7 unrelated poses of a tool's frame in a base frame.
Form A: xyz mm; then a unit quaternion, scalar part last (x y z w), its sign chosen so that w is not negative.
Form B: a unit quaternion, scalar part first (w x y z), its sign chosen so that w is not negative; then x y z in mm. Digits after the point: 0 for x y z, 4 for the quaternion.
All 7 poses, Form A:
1: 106, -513, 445, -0.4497, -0.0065, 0.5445, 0.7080
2: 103, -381, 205, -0.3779, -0.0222, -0.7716, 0.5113
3: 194, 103, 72, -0.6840, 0.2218, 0.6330, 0.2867
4: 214, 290, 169, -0.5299, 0.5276, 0.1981, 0.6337
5: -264, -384, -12, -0.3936, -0.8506, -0.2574, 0.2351
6: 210, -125, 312, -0.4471, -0.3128, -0.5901, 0.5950
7: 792, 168, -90, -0.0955, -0.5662, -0.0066, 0.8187
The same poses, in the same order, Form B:
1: 0.7080, -0.4497, -0.0065, 0.5445, 106, -513, 445
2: 0.5113, -0.3779, -0.0222, -0.7716, 103, -381, 205
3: 0.2867, -0.6840, 0.2218, 0.6330, 194, 103, 72
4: 0.6337, -0.5299, 0.5276, 0.1981, 214, 290, 169
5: 0.2351, -0.3936, -0.8506, -0.2574, -264, -384, -12
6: 0.5950, -0.4471, -0.3128, -0.5901, 210, -125, 312
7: 0.8187, -0.0955, -0.5662, -0.0066, 792, 168, -90
